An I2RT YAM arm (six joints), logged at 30 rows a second.
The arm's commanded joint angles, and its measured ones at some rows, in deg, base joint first. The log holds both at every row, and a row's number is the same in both.
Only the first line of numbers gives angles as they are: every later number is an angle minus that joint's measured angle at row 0.
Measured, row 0:
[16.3, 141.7, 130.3, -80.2, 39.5, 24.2]
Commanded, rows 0 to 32:
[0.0, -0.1, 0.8, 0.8, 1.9, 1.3]
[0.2, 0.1, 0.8, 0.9, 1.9, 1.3]
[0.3, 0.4, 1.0, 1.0, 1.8, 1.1]
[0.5, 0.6, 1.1, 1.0, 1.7, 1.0]
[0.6, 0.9, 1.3, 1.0, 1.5, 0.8]
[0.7, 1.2, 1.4, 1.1, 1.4, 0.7]
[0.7, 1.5, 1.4, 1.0, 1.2, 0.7]
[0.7, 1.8, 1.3, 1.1, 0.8, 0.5]
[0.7, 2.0, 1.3, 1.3, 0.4, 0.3]
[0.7, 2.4, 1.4, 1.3, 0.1, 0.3]
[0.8, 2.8, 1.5, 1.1, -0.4, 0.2]
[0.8, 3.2, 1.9, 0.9, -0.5, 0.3]
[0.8, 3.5, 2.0, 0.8, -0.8, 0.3]
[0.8, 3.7, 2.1, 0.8, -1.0, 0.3]
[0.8, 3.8, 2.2, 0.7, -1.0, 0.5]
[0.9, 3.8, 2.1, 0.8, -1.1, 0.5]
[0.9, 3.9, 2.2, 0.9, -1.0, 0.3]
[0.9, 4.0, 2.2, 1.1, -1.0, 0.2]
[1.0, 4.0, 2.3, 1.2, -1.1, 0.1]
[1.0, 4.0, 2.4, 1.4, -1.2, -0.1]
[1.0, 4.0, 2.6, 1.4, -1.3, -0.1]
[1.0, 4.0, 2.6, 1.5, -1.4, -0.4]
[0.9, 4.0, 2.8, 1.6, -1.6, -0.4]
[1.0, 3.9, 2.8, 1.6, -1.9, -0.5]
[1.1, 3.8, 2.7, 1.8, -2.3, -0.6]
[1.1, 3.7, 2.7, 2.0, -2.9, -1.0]
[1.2, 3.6, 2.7, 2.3, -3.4, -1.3]
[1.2, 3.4, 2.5, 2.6, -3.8, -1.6]
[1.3, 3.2, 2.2, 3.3, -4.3, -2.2]
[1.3, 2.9, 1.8, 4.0, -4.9, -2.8]
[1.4, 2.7, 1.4, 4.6, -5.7, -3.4]
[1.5, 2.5, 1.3, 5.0, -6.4, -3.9]
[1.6, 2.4, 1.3, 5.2, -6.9, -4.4]
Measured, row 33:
[1.2, 4.4, 1.3, 2.8, -3.7, -3.2]
